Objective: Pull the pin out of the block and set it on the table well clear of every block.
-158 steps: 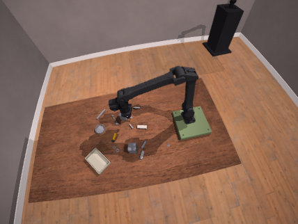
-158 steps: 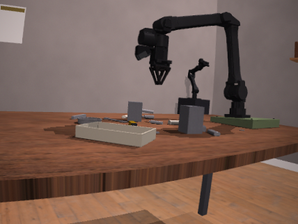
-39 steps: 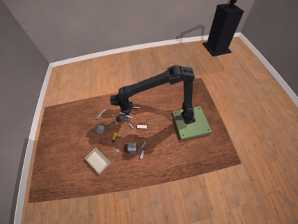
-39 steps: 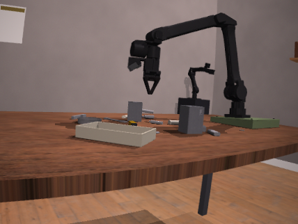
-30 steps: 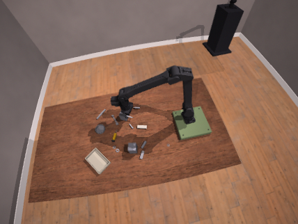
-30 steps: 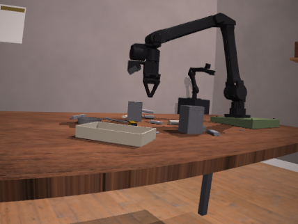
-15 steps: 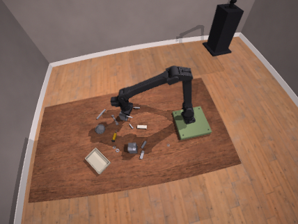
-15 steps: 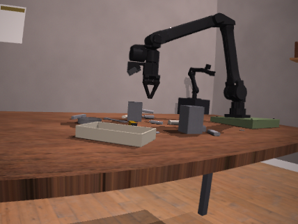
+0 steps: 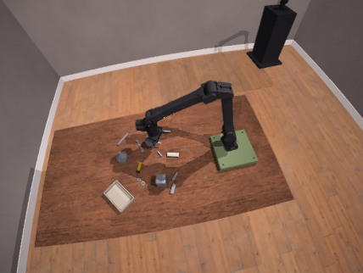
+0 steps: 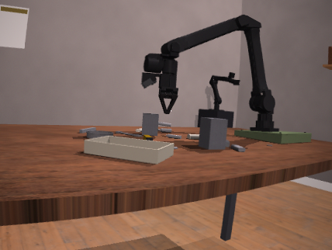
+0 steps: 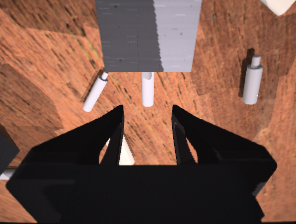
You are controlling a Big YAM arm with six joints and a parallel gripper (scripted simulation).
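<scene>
Now: the light grey pin 10 mm ahead of my hand, 10 mm to the right of it and 50 mm below it. Also, from my hand: white cylinder 80 mm behind, 110 mm to the left, 80 mm below; then grey block 30 mm ahead, 280 mm to the left, 40 mm below; then yellow-handled tool 170 mm ahead, 120 mm to the left, 80 mm below.
</scene>
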